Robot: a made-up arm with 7 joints.
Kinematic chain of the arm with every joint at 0, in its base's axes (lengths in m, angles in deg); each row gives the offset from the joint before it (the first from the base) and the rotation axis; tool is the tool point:
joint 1: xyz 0 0 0.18 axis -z
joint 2: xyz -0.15 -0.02 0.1 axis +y
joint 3: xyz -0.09 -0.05 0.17 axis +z
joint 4: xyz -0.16 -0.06 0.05 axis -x
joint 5: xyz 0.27 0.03 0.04 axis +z
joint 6: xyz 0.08 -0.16 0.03 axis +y
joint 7: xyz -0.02 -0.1 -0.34 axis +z
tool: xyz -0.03 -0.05 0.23
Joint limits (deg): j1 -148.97..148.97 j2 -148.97..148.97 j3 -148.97..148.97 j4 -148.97..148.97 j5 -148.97..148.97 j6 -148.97..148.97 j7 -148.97..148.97
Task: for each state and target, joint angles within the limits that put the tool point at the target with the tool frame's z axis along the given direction. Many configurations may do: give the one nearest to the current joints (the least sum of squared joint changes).
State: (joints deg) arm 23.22 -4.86 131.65 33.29 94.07 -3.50 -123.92
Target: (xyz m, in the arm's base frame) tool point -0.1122 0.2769 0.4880 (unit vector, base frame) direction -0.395 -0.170 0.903
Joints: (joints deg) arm 10.14 33.50 107.13 51.07 84.64 5.26 -125.76
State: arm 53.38 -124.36 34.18 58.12 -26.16 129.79 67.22
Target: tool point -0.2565 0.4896 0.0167 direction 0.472 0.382 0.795
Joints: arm 75.01 -138.64 69.23 32.22 -12.05 128.02 83.14
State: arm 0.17 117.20 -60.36 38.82 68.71 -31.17 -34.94
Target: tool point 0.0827 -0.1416 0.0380 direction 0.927 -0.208 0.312
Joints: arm -16.87 76.99 -28.93 9.74 101.46 -38.35 -40.26
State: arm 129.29 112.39 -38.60 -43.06 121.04 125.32 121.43
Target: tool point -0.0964 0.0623 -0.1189 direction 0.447 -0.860 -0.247
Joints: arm 90.33 124.14 -1.28 -52.27 106.90 80.41 114.84
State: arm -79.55 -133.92 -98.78 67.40 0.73 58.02 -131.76
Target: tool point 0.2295 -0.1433 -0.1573 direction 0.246 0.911 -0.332
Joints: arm -117.07 -148.97 -136.68 75.58 3.27 94.84 -135.69
